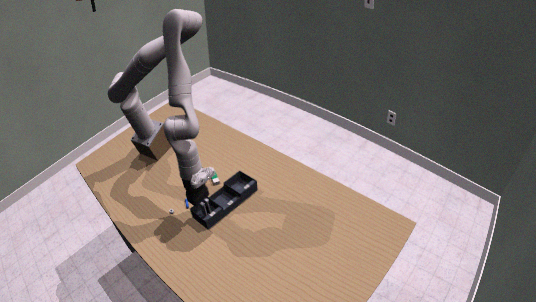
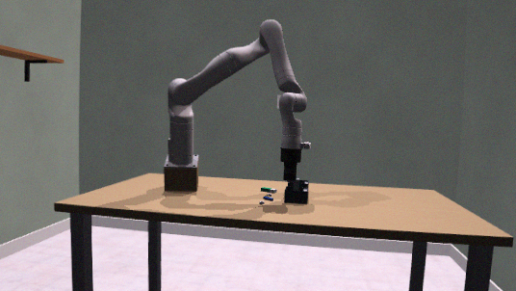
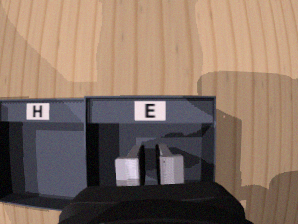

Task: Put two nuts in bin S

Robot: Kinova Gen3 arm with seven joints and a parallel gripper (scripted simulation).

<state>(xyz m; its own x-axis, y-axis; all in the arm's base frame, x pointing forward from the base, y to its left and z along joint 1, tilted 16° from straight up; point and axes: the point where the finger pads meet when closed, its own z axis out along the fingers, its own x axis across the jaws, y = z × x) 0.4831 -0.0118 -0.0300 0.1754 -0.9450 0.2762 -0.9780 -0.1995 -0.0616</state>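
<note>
Now: the bin 10 mm behind my hand, 80 mm to the left of it and 10 mm below it. Round my hand: blue rod (100 mm behind, 30 mm to the right, 30 mm below); brass-coloured nut (110 mm behind, 10 mm to the left, 30 mm below).
</note>
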